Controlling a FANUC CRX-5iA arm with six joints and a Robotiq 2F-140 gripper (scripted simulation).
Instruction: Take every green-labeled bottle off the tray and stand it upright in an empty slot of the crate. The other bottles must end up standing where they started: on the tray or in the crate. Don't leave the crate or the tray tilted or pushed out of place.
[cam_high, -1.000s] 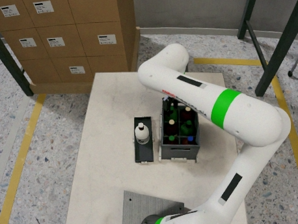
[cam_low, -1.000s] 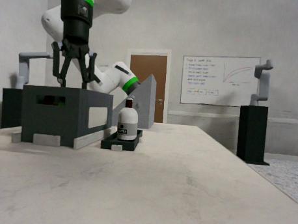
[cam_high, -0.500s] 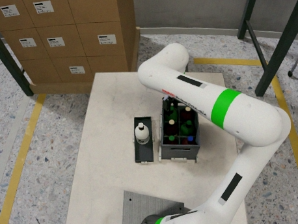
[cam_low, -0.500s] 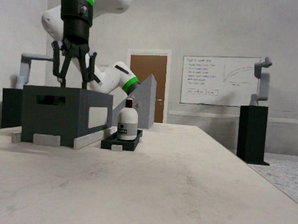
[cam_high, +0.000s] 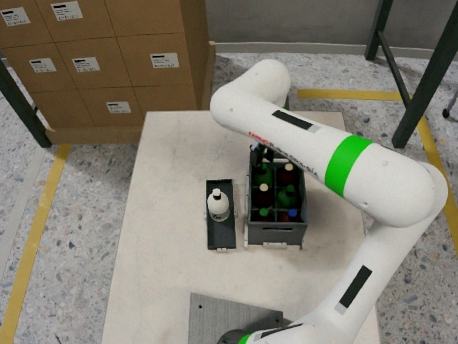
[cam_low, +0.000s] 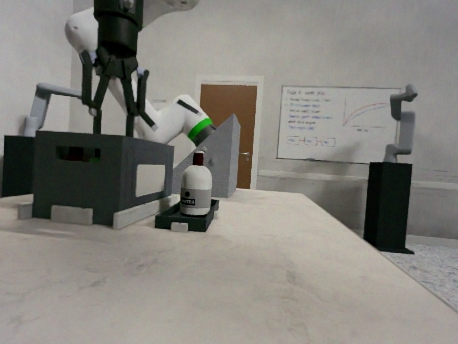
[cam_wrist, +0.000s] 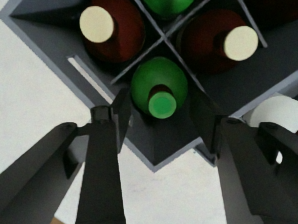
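My gripper is now 90 mm past the dark crate, 30 mm to the left of it and 110 mm above it. The rest, counted from my hand: white-labeled bottle (90 mm behind, 170 mm to the left, 110 mm below); dark tray (90 mm behind, 160 mm to the left, 180 mm below).
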